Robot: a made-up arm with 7 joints. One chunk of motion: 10 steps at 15 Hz.
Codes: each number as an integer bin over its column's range. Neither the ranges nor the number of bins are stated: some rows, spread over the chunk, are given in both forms.
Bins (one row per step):
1: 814 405 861 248 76 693 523
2: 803 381 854 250 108 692 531
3: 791 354 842 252 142 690 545
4: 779 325 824 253 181 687 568
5: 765 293 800 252 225 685 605
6: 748 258 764 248 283 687 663
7: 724 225 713 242 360 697 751
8: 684 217 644 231 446 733 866
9: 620 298 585 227 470 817 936
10: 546 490 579 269 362 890 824
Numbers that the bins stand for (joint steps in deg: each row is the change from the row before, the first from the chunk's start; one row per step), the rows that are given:
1: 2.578 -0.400 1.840 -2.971 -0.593 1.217 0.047
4: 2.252 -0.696 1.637 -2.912 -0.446 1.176 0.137
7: 1.740 -1.067 1.025 -3.042 -0.195 1.244 0.504
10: 0.083 -0.085 0.288 -2.723 -0.193 2.558 0.650
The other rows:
2: 2.475 -0.489 1.802 -2.947 -0.549 1.210 0.063
3: 2.364 -0.589 1.736 -2.923 -0.501 1.197 0.091
5: 2.122 -0.815 1.504 -2.923 -0.385 1.163 0.211
6: 1.963 -0.944 1.306 -2.971 -0.303 1.176 0.327
8: 1.368 -1.096 0.646 -3.171 -0.075 1.489 0.734
9: 0.772 -0.796 0.321 -3.219 -0.041 2.061 0.874

